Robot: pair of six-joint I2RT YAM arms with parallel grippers.
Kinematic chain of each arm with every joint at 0, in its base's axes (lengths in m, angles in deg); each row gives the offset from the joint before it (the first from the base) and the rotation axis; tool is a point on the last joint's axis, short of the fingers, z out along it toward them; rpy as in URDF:
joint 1: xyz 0 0 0.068 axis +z
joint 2: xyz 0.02 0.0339 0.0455 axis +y
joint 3: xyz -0.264 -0.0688 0 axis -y
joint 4: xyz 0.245 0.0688 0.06 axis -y
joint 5: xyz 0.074 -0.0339 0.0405 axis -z
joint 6: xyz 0.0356 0 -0.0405 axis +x
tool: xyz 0 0 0 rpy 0 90 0
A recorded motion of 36 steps. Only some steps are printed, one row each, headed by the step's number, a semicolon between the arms.
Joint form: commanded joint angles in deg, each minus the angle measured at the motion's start. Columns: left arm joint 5, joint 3, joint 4, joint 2, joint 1, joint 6; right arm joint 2, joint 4, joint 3, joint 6, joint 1, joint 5.
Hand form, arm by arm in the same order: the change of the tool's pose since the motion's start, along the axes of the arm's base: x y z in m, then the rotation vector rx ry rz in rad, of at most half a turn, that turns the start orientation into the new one. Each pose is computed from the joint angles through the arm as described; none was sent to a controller.
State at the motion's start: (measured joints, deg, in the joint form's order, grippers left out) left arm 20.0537 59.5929 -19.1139 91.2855 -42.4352 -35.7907; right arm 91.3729 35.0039 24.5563 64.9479 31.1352 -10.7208
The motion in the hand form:
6: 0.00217 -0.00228 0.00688 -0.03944 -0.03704 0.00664; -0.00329 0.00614 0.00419 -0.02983 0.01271 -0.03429
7: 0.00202 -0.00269 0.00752 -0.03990 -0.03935 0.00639; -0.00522 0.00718 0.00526 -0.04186 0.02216 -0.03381
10: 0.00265 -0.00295 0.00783 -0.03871 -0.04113 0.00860; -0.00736 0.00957 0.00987 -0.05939 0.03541 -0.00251
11: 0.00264 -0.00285 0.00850 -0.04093 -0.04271 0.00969; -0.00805 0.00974 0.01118 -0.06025 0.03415 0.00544
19: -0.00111 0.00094 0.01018 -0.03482 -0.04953 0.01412; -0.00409 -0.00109 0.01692 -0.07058 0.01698 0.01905
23: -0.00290 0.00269 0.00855 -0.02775 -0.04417 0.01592; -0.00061 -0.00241 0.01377 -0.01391 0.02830 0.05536
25: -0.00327 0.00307 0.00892 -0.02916 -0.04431 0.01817; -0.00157 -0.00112 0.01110 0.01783 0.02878 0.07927
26: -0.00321 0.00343 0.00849 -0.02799 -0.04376 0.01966; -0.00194 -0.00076 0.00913 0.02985 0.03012 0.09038
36: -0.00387 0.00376 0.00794 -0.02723 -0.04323 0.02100; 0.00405 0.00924 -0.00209 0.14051 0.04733 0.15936
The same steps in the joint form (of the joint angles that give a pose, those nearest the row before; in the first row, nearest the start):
6: -0.10 0.16 2.59 -0.52 -0.05 -0.51; -1.41 -3.72 0.96 1.24 1.98 3.89
7: -0.20 0.25 2.58 -0.55 -0.13 -0.51; -2.08 -5.41 1.16 1.27 2.45 4.42
10: -0.36 0.42 2.54 -0.45 -0.10 -0.51; -3.53 -9.09 2.06 0.28 3.02 3.62
11: -0.37 0.43 2.61 -0.55 -0.09 -0.57; -3.95 -9.57 2.10 0.00 3.10 3.34
19: -0.93 -0.44 2.19 -1.83 -0.10 -0.42; -5.91 -11.49 2.13 -2.89 0.39 1.05
23: -1.07 -1.00 1.92 -2.17 -0.10 -0.44; -4.31 -8.40 1.83 -2.10 -0.82 -3.42
25: -1.11 -1.11 1.97 -2.34 -0.10 -0.58; -3.41 -5.80 1.16 -1.41 -0.72 -5.37
26: -1.16 -1.20 1.99 -2.34 -0.05 -0.60; -2.83 -4.55 0.83 -1.20 -0.73 -6.25
36: -1.25 -1.43 2.08 -2.46 -0.10 -0.68; 3.61 5.04 1.11 2.45 -0.31 -12.35

